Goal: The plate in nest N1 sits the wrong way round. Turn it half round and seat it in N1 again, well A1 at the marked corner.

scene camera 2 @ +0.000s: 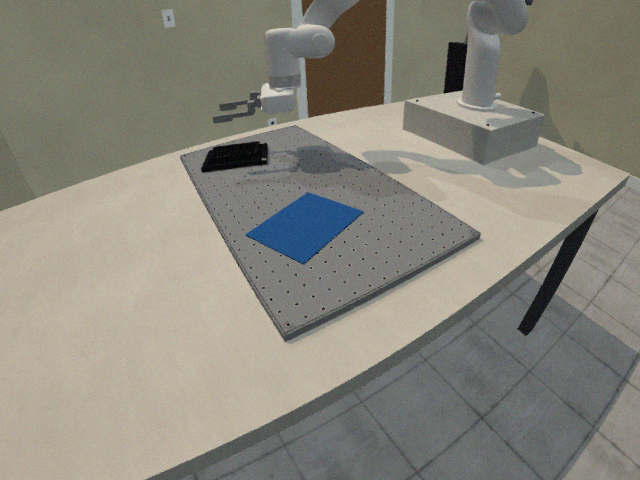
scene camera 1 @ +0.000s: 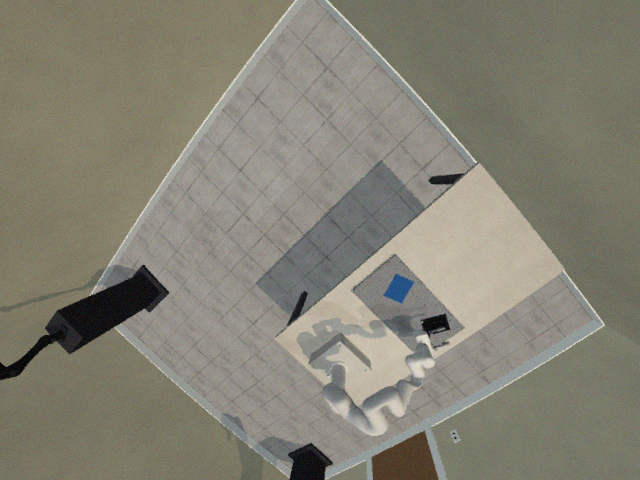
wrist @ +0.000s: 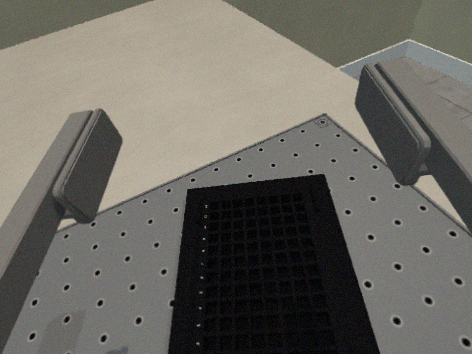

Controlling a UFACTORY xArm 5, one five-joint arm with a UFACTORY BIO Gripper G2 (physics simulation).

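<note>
The black plate (scene camera 2: 236,150) (wrist: 265,270) lies in the black nest N1 (scene camera 2: 209,166) (wrist: 347,280), near the far end of the grey perforated board. Small white marks run along the plate's left side in the wrist view, too small to read. I cannot make out the nest's marked corner or well A1. My gripper (scene camera 2: 221,113) (wrist: 240,145) is open with nothing between its fingers. It hangs well above the nest, fingers level and apart from the plate. In the wrist view the fingers stand wider than the nest, whose near end is cut off by the lower edge.
The perforated board (scene camera 1: 377,299) (scene camera 2: 413,253) (wrist: 115,300) lies on the pale table (scene camera 1: 496,232) (scene camera 2: 129,310) (wrist: 125,90). A flat blue square (scene camera 1: 399,288) (scene camera 2: 305,227) lies on the board. The arm's grey base box (scene camera 1: 351,351) (scene camera 2: 444,129) stands on the table beside the board.
</note>
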